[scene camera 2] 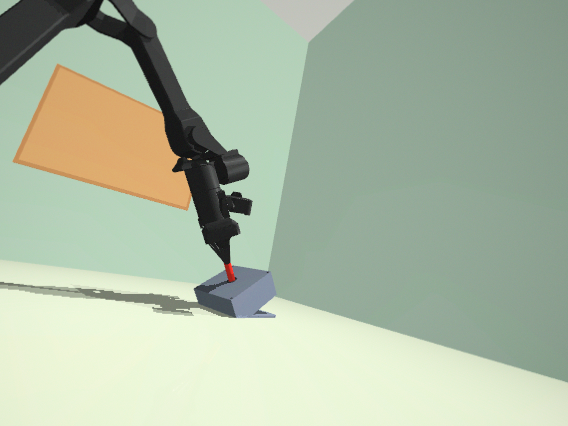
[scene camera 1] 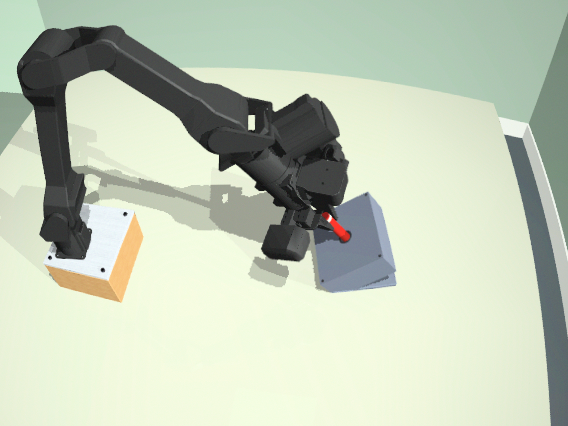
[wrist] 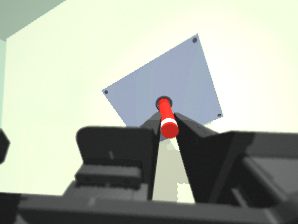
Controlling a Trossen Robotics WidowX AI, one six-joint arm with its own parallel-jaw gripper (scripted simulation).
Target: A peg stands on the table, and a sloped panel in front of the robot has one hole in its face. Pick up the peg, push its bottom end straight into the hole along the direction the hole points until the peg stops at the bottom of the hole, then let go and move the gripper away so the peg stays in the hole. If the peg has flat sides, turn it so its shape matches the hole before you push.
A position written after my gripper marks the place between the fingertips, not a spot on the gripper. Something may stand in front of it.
Observation:
My gripper [scene camera 1: 333,224] carries a red round peg. Also in view: a sloped panel [scene camera 1: 346,266].
My gripper shows as well in scene camera 2 [scene camera 2: 227,262] and in the wrist view [wrist: 166,116]. The sloped panel is seen too in scene camera 2 [scene camera 2: 253,288] and in the wrist view [wrist: 182,73].

